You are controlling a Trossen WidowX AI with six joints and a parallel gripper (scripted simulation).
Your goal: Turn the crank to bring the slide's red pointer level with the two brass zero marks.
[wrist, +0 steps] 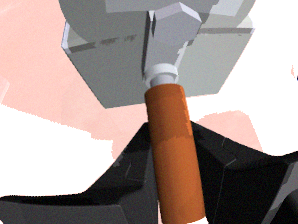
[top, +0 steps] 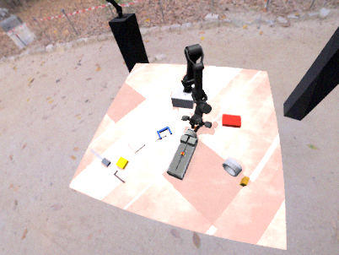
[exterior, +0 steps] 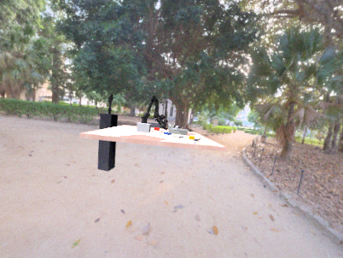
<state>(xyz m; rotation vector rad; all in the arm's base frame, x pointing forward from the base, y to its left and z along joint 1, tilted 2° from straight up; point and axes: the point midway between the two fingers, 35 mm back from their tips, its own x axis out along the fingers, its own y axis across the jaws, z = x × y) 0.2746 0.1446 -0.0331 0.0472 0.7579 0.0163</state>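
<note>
Now: gripper tip 20 mm past the crank handle and 30 mm below it. From my gripper tip the other things lie so: white tile (180 mm ahead, 340 mm to the right, 20 mm below); then red pointer (160 mm ahead, 10 mm to the right, 50 mm above); then red block (190 mm behind, 210 mm to the left, 20 mm below).
</note>
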